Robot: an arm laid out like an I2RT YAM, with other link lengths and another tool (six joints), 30 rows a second.
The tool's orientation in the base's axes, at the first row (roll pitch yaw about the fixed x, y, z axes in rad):
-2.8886, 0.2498, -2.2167
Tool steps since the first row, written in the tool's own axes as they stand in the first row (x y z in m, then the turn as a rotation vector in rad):
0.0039, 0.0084, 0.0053, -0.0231, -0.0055, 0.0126
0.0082, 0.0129, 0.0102, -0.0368, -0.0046, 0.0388
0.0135, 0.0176, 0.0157, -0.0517, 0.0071, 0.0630
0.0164, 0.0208, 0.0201, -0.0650, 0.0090, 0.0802
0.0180, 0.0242, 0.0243, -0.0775, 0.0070, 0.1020
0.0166, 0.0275, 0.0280, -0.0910, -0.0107, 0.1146
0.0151, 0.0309, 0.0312, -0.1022, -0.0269, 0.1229
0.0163, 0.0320, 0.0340, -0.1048, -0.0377, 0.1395
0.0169, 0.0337, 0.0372, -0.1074, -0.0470, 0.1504
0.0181, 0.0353, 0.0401, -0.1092, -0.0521, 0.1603
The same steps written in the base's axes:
-0.0066, 0.0025, -0.0080, 0.0219, 0.0149, -0.0048
-0.0108, 0.0022, -0.0147, 0.0382, 0.0271, -0.0262
-0.0154, 0.0013, -0.0223, 0.0466, 0.0470, -0.0480
-0.0180, 0.0013, -0.0280, 0.0589, 0.0592, -0.0614
-0.0199, 0.0024, -0.0331, 0.0751, 0.0685, -0.0782
-0.0203, 0.0057, -0.0370, 0.1004, 0.0683, -0.0824
-0.0208, 0.0091, -0.0405, 0.1217, 0.0670, -0.0835
-0.0214, 0.0090, -0.0437, 0.1368, 0.0629, -0.0958
-0.0219, 0.0097, -0.0472, 0.1490, 0.0595, -0.1031
-0.0227, 0.0099, -0.0507, 0.1572, 0.0580, -0.1107

